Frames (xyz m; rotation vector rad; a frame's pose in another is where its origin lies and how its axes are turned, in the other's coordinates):
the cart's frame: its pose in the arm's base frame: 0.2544 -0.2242 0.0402 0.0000 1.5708 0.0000
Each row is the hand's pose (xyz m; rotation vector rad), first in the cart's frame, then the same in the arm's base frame.
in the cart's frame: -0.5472 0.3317 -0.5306 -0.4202 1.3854 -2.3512
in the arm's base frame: -0.2762 0.1075 0.5874 1.9329 -1.3370 1.3468
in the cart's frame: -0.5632 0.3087 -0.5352 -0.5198 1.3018 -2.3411
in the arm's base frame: -0.2808 0.0845 0.6034 2.0446 -1.3388 1.3016
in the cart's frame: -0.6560 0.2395 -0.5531 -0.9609 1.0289 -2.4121
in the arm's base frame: -0.2987 0.0153 0.6962 2.4383 -1.0994 1.0490
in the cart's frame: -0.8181 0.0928 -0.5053 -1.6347 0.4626 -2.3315
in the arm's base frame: -0.2509 -0.1314 0.8583 2.9875 -0.6290 0.5248
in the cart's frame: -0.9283 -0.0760 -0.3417 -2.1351 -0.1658 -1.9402
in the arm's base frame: -0.0873 -0.3002 0.9685 -2.8760 0.1412 0.1375
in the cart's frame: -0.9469 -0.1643 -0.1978 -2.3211 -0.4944 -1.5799
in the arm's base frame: 0.0566 -0.3885 0.9871 -2.6425 -0.0523 0.5021
